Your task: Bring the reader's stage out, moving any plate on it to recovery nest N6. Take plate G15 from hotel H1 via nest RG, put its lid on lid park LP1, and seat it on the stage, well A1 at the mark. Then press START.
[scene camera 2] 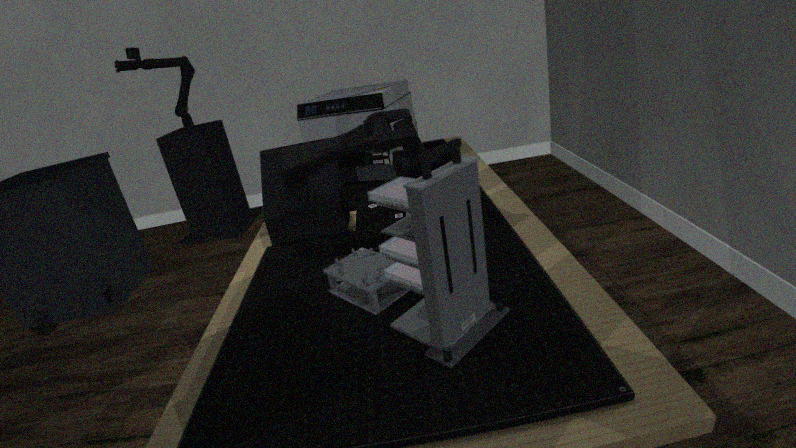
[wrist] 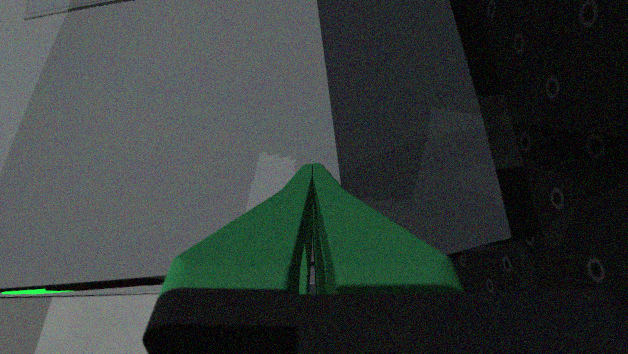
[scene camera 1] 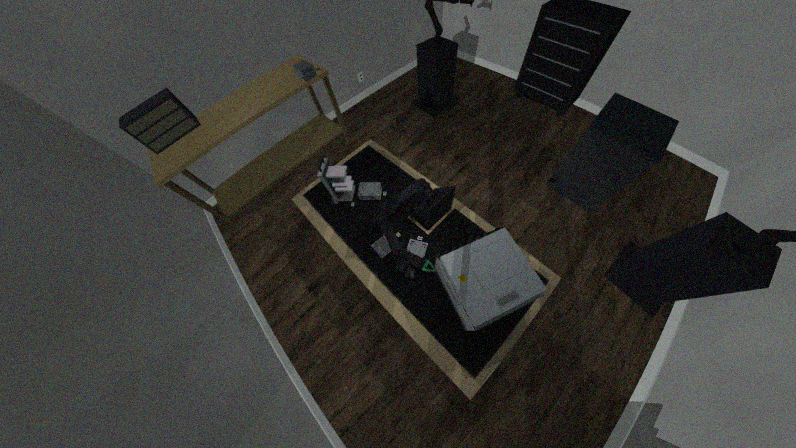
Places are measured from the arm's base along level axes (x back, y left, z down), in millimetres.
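Where they show: gripper, fingertip midpoint: (scene camera 2: pixel 395 159) (wrist: pixel 312 178) (scene camera 1: pixel 436 270); arm's base, origin of the base link: (scene camera 2: pixel 296 181) (scene camera 1: pixel 431 197).
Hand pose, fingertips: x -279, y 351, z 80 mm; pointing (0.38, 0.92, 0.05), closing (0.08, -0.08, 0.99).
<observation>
Things, the pixels of their centre, and the offset from my fingertips. "spot": a spot on its surface instead.
- grey reader, body centre: (wrist: pixel 216 87) (scene camera 2: pixel 362 131) (scene camera 1: pixel 482 279) dx +134, dy +200, dz -89 mm
- bright green strip, surface spot: (wrist: pixel 35 291) spot: dx +20, dy -25, dz -115 mm
- hotel, body centre: (scene camera 2: pixel 435 242) (scene camera 1: pixel 335 179) dx -118, dy -902, dz -95 mm
- top plate, body centre: (scene camera 2: pixel 409 190) (scene camera 1: pixel 336 170) dx -88, dy -875, dz -187 mm
- clear raised nest, body centre: (scene camera 2: pixel 367 275) (scene camera 1: pixel 369 190) dx +42, dy -755, dz +40 mm
- flat grey pad, surface spot: (scene camera 1: pixel 382 246) spot: dx -143, dy -352, dz +68 mm
- reader's dark front panel, surface spot: (scene camera 2: pixel 340 106) spot: dx +169, dy +30, dz -227 mm
My gripper (scene camera 1: pixel 428 266) (wrist: pixel 312 178) has green fingers. They are shut with tips together and nothing between them, close to the reader's casing. The grey reader (scene camera 1: pixel 495 278) (scene camera 2: pixel 356 123) fills much of the wrist view, where a bright green strip (wrist: pixel 35 291) shows along a dark gap at lower left. No extended stage can be made out. The hotel (scene camera 1: pixel 328 180) (scene camera 2: pixel 452 250) stands upright and holds several pale plates, one being the top plate (scene camera 2: pixel 389 193). A clear raised nest (scene camera 1: pixel 369 190) (scene camera 2: pixel 364 275) stands beside it. Plate and nest labels are unreadable.
A pale nest or plate (scene camera 1: pixel 417 247) and a flat grey pad (scene camera 1: pixel 382 246) lie between the hotel and the reader. A dark box (scene camera 1: pixel 437 205) (scene camera 2: pixel 303 194) stands at the table's edge near the arm. The reader's dark front panel (scene camera 2: pixel 340 106) faces the hotel side.
</observation>
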